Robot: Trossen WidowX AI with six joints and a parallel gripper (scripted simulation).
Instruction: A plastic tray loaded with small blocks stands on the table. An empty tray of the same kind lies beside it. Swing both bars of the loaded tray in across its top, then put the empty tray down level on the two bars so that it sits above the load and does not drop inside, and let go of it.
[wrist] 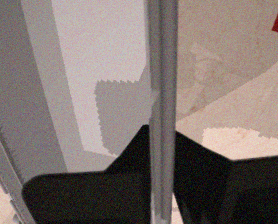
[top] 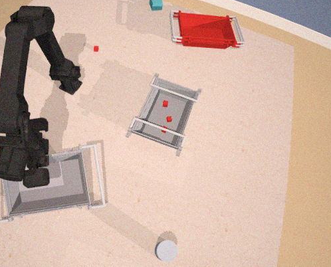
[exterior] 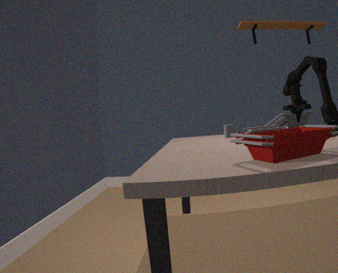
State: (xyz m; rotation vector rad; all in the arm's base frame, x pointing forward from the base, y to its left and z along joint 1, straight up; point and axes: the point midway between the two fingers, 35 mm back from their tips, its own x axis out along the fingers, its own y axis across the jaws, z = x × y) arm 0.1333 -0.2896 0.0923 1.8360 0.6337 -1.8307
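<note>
Right now the grey tray is 5 cm to the right of my gripper tip, 4 cm ahead of it and 1 cm above it. The rest, counted from my gripper tip: teal cube 89 cm to the left, 8 cm behind, 4 cm below.
</note>
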